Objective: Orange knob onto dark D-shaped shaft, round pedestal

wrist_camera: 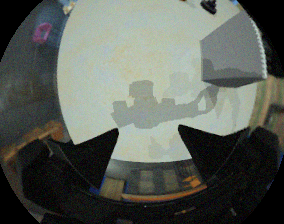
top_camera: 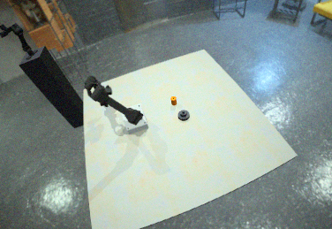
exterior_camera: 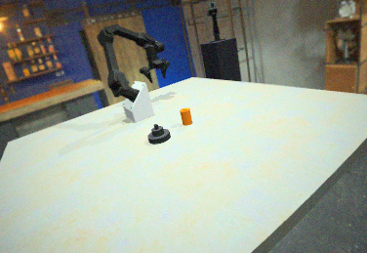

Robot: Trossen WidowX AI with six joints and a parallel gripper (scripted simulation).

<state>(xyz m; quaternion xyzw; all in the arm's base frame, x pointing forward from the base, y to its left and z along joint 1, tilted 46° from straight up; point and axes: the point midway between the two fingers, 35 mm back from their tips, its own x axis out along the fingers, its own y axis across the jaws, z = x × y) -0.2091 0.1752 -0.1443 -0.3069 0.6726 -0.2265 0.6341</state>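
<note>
Now: gripper tip 500 mm short of the orange knob, 120 mm to the left of it and 80 mm above it. Round my gripper tip: dark round pedestal 530 mm ahead, 270 mm to the right, 80 mm below.
</note>
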